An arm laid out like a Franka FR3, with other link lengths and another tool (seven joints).
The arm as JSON. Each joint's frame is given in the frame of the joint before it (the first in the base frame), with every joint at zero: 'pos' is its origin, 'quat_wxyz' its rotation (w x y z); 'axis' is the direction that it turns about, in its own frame. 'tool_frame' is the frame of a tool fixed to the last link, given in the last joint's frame.
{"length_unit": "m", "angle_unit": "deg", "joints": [
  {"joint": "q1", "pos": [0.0, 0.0, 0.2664], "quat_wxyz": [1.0, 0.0, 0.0, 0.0], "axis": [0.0, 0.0, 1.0]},
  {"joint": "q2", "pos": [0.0, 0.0, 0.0], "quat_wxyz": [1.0, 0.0, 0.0, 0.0], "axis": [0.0, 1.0, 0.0]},
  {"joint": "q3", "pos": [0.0, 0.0, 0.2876], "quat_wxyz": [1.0, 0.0, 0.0, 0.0], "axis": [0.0, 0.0, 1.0]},
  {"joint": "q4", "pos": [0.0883, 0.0, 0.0], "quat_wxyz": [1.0, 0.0, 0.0, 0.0], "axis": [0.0, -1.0, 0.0]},
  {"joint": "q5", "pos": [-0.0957, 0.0, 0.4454], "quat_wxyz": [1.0, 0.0, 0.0, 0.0], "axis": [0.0, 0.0, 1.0]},
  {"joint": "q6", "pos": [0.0, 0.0, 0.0], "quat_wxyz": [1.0, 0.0, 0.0, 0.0], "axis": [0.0, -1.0, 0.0]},
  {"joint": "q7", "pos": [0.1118, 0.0, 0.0], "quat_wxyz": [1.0, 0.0, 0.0, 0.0], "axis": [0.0, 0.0, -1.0]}
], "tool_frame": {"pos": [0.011, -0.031, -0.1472], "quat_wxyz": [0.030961, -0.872, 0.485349, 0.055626]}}
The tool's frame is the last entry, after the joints.
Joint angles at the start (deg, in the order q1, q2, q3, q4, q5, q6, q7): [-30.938, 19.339, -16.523, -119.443, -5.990, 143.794, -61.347]
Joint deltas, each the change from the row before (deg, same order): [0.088, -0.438, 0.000, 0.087, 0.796, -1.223, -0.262]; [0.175, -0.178, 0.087, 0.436, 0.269, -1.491, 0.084]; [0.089, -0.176, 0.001, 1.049, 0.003, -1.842, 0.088]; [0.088, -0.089, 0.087, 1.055, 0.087, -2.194, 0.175]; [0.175, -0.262, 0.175, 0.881, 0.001, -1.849, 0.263]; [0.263, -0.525, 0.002, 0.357, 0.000, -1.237, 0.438]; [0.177, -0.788, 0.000, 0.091, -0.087, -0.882, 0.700]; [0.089, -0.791, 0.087, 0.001, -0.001, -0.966, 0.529]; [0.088, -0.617, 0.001, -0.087, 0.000, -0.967, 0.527]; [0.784, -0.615, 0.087, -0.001, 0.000, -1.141, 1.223]
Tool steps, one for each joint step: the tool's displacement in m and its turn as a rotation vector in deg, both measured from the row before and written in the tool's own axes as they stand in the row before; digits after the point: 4 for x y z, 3 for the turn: [-0.0011, -0.0002, -0.0027, 0.640, -0.666, 0.290]; [0.0002, -0.0024, -0.0024, 0.276, -0.837, 0.061]; [0.0029, 0.0004, -0.0071, 0.020, -0.614, 0.085]; [0.0018, -0.0008, -0.0054, 0.118, -1.033, 0.131]; [0.0017, -0.0029, -0.0071, 0.101, -0.674, 0.005]; [0.0000, -0.0019, -0.0069, 0.142, -0.330, 0.259]; [-0.0008, -0.0006, -0.0082, 0.172, 0.000, 0.568]; [-0.0016, -0.0009, -0.0070, 0.254, -0.176, 0.442]; [-0.0023, -0.0001, -0.0039, 0.208, -0.442, 0.497]; [-0.0018, -0.0092, -0.0056, 0.209, -0.432, 0.422]
